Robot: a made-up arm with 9 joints. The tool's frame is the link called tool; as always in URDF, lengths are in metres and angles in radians. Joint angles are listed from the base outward.
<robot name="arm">
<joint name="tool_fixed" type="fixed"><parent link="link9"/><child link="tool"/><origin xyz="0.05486 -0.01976 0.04" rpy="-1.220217 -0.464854 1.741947"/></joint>
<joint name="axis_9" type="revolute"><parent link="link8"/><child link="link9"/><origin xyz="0.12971 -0.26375 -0.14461" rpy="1.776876 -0.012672 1.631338"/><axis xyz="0 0 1"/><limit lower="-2.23" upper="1.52"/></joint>
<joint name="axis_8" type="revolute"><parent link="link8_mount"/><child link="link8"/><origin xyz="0.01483 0.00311 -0.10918" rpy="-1.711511 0.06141 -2.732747"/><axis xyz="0 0 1"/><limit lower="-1.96" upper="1.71"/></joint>
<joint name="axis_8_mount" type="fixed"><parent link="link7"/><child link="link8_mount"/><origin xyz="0.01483 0.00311 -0.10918" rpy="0 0 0"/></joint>
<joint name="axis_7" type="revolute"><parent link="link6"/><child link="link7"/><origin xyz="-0.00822 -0.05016 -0.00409" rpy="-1.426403 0.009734 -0.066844"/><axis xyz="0 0 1"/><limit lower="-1.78" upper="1.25"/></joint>
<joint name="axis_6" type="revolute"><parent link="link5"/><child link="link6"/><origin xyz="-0.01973 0.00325 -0.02" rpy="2.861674 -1.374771 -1.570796"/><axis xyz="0 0 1"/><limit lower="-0.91" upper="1.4"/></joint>
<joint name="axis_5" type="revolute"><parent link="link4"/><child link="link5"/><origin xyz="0.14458 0.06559 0.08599" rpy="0.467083 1.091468 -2.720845"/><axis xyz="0 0 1"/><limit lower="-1.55" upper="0.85"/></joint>
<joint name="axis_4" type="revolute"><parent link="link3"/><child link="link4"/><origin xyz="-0.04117 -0.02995 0.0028" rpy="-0.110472 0.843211 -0.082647"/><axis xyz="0 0 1"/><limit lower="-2.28" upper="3.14"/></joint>
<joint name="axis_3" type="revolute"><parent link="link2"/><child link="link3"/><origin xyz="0.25 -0.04 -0.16" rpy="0.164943 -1.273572 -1.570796"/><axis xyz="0 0 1"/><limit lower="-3.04" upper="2.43"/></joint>
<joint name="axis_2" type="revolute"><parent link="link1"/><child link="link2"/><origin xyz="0 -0.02 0.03" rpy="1.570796 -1.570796 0"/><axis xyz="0 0 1"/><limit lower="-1.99" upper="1.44"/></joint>
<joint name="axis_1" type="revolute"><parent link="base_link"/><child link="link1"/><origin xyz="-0.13 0.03 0.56" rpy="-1.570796 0 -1.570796"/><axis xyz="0 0 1"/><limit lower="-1.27" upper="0.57"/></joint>
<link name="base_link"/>
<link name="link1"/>
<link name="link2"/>
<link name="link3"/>
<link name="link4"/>
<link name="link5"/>
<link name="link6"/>
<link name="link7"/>
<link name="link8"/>
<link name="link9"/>
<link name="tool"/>
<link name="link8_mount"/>
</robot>
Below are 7 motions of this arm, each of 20 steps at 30 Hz.
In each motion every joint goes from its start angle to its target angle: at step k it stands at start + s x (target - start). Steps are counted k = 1, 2, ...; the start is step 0. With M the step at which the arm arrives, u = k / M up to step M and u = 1 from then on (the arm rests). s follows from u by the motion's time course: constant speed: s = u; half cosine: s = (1 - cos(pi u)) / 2; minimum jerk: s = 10 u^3 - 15 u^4 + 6 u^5.
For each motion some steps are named. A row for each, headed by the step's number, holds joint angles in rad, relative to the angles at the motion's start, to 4 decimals.
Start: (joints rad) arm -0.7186 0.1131 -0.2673 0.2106 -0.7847 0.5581 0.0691 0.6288 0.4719
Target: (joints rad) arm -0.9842 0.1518 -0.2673 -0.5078 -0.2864 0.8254 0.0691 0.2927 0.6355
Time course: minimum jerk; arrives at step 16
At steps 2, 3, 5, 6, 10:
2: -0.0043 0.0006 0.0000 -0.0115 0.0080 0.0043 0.0000 -0.0054 0.0026
3: -0.0130 0.0019 0.0000 -0.0350 0.0243 0.0130 0.0000 -0.0164 0.0080
5: -0.0478 0.0070 0.0000 -0.1293 0.0897 0.0481 0.0000 -0.0605 0.0294
6: -0.0731 0.0107 0.0000 -0.1977 0.1371 0.0736 0.0000 -0.0925 0.0450
10: -0.1925 0.0280 0.0000 -0.5207 0.3612 0.1937 0.0000 -0.2436 0.1186

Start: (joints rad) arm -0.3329 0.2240 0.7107 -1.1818 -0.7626 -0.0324 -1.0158 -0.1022 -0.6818
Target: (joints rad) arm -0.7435 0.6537 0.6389 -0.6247 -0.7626 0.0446 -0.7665 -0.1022 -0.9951
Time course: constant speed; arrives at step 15
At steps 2, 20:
2: -0.0547 0.0573 -0.0096 0.0743 0.0000 0.0103 0.0332 0.0000 -0.0418
20: -0.4106 0.4297 -0.0718 0.5571 0.0000 0.0770 0.2493 0.0000 -0.3133

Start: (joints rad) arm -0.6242 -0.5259 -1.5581 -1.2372 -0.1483 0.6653 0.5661 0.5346 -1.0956
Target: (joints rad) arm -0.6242 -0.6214 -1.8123 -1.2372 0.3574 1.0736 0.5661 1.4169 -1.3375
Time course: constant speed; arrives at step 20
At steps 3, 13, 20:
3: 0.0000 -0.0143 -0.0381 0.0000 0.0759 0.0612 0.0000 0.1323 -0.0363
13: 0.0000 -0.0621 -0.1652 0.0000 0.3287 0.2654 0.0000 0.5735 -0.1572
20: 0.0000 -0.0955 -0.2542 0.0000 0.5057 0.4083 0.0000 0.8823 -0.2419

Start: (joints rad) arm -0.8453 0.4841 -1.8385 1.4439 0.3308 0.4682 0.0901 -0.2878 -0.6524
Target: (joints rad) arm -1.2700 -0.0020 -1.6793 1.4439 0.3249 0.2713 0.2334 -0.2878 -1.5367
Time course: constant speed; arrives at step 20
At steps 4, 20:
4: -0.0849 -0.0972 0.0318 0.0000 -0.0012 -0.0394 0.0287 0.0000 -0.1769
20: -0.4247 -0.4861 0.1592 0.0000 -0.0059 -0.1969 0.1433 0.0000 -0.8843

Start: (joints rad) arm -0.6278 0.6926 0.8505 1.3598 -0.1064 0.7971 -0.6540 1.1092 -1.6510
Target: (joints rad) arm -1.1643 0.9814 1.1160 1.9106 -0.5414 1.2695 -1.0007 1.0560 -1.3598
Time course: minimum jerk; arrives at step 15
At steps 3, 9, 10, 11, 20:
3: -0.0311 0.0167 0.0154 0.0319 -0.0252 0.0274 -0.0201 -0.0031 0.0169
9: -0.3662 0.1971 0.1812 0.3760 -0.2969 0.3224 -0.2366 -0.0363 0.1988
10: -0.4239 0.2282 0.2098 0.4352 -0.3437 0.3733 -0.2739 -0.0420 0.2301
11: -0.4711 0.2536 0.2331 0.4837 -0.3820 0.4148 -0.3044 -0.0467 0.2557
20: -0.5365 0.2888 0.2655 0.5508 -0.4350 0.4724 -0.3467 -0.0532 0.2912

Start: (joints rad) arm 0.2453 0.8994 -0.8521 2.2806 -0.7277 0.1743 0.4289 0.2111 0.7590
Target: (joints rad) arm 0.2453 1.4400 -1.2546 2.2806 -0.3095 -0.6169 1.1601 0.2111 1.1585
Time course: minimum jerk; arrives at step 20
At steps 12, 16, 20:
12: 0.0000 0.3690 -0.2747 0.0000 0.2854 -0.5400 0.4991 0.0000 0.2727
16: 0.0000 0.5093 -0.3792 0.0000 0.3940 -0.7454 0.6888 0.0000 0.3764
20: 0.0000 0.5406 -0.4025 0.0000 0.4182 -0.7912 0.7312 0.0000 0.3995

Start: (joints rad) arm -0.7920 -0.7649 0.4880 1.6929 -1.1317 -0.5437 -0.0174 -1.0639 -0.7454
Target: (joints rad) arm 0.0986 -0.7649 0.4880 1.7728 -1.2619 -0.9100 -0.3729 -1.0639 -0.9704
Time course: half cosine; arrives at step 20
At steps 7, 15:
7: 0.2431 0.0000 0.0000 0.0218 -0.0355 -0.1000 -0.0971 0.0000 -0.0614
15: 0.7602 0.0000 0.0000 0.0682 -0.1111 -0.3127 -0.3034 0.0000 -0.1920

